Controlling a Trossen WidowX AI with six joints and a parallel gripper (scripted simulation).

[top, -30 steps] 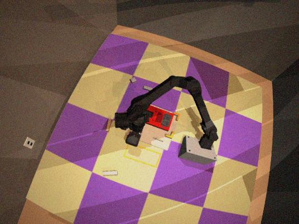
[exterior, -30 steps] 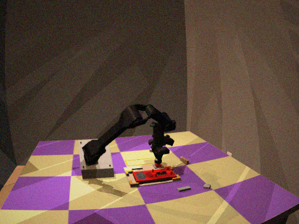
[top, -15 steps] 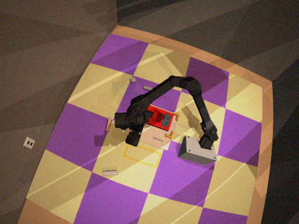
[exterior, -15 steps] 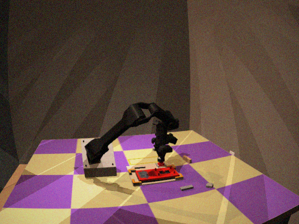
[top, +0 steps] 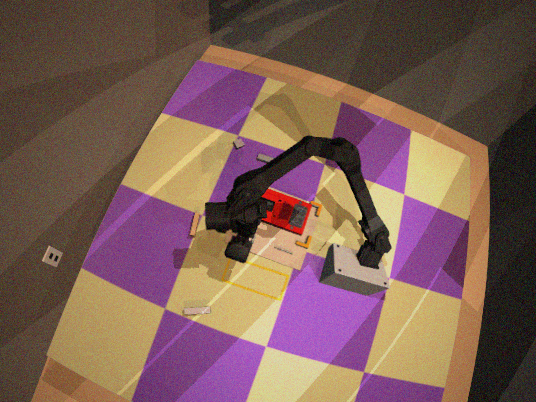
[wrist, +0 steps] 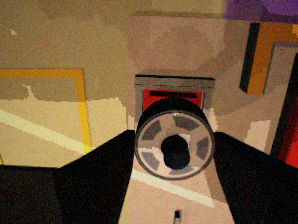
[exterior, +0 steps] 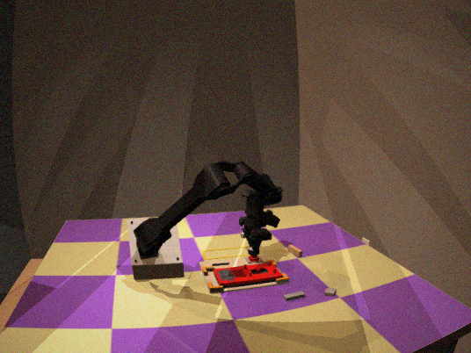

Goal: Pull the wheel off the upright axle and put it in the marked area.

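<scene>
Right now the upright axle is 1 cm below my gripper tip. Round my gripper tip: wheel: right at my gripper tip; then tan block: 17 cm ahead, 1 cm to the right, 3 cm below.
</scene>
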